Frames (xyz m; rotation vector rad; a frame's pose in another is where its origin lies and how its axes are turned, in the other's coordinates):
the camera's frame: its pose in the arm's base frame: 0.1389 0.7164 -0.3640 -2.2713 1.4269 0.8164
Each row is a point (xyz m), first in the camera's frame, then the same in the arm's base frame.
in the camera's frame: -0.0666 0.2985 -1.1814
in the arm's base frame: 0.1912 -0.0254 0.6036
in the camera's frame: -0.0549 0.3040 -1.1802
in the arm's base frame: 0.1898 -0.0354 0.5954
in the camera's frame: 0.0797 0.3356 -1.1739
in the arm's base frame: 0.2042 -0.1407 0.5067
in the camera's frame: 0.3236 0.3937 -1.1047
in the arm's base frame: 0.2130 -0.2996 0.3010
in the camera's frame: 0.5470 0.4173 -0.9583
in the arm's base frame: 0.2235 -0.3860 0.0474
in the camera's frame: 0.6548 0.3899 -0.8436
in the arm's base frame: 0.2506 -0.3861 -0.1101
